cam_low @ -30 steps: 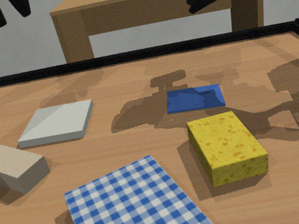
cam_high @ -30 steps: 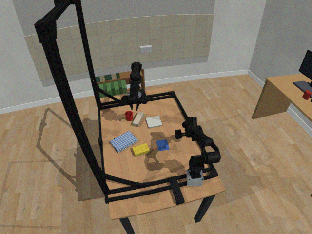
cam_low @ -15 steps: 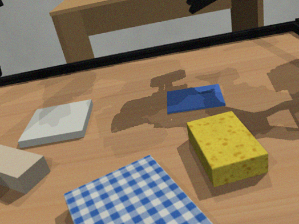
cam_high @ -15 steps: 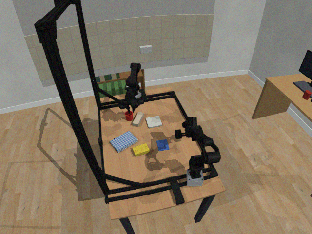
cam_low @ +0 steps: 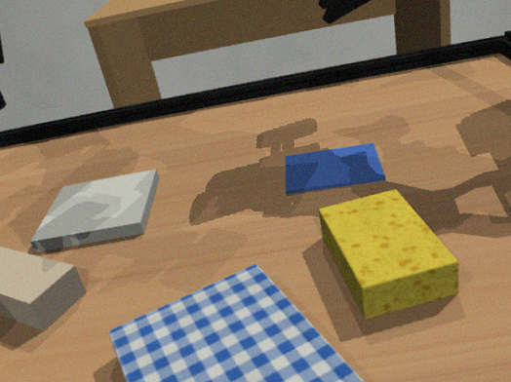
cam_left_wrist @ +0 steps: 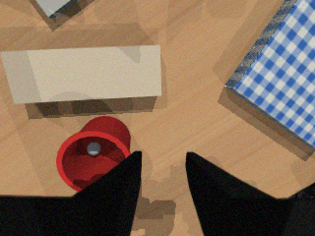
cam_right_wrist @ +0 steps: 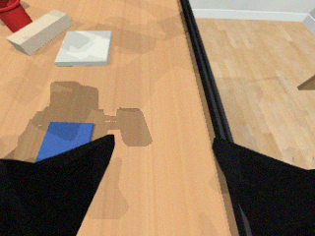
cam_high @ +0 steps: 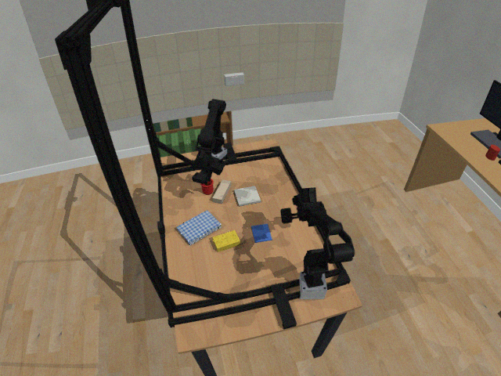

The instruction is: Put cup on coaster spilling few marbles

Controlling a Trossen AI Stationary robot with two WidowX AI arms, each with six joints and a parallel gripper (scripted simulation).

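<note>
Right now my left hand is 120 mm above the red cup, 70 mm to the right of it and 10 mm short of it. Also, from my left hand: beige block 140 mm below, 80 mm ahead, 10 mm to the left; blue flat coaster 320 mm to the right, 150 mm below, 130 mm ahead; grey-white slab 180 mm ahead, 150 mm below, 70 mm to the right.
</note>
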